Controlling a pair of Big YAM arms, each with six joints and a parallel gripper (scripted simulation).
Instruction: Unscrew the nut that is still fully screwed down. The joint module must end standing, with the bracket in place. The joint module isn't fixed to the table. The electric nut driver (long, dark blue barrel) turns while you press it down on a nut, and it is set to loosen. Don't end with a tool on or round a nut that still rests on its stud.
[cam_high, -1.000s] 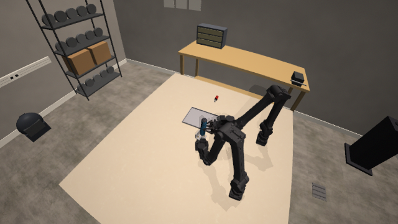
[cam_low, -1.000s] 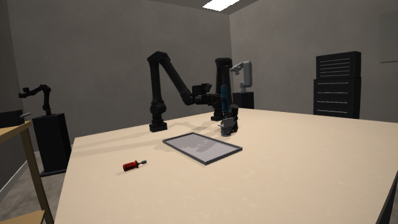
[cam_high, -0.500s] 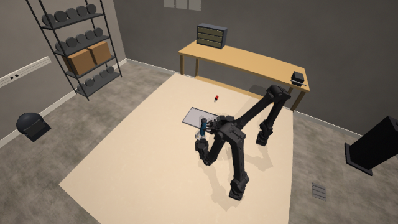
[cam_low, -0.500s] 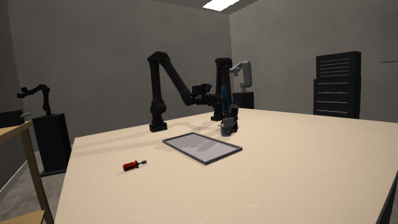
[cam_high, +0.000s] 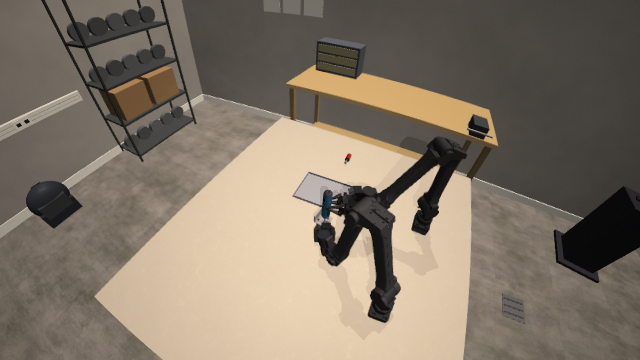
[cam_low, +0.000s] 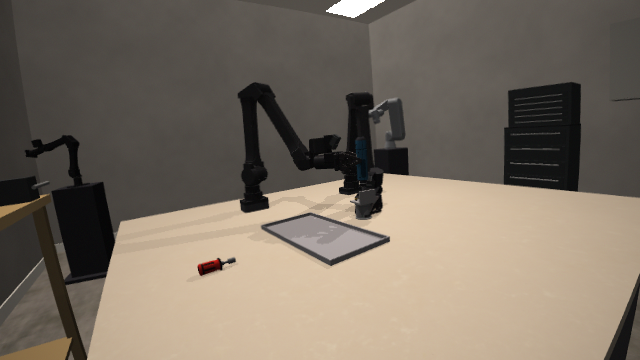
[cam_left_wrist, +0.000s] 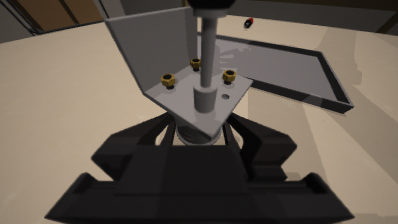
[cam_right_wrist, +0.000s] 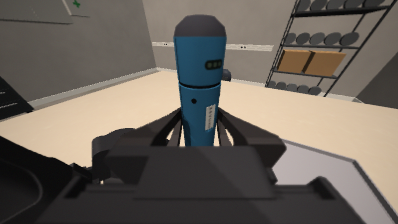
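The joint module lies 1 cm above my left hand. The rest, counted from my left hand: red-handled tool (55 cm to the right, 17 cm ahead, 1 cm below); bracket (5 cm above); grey tray (22 cm to the right, 7 cm ahead, 2 cm below).
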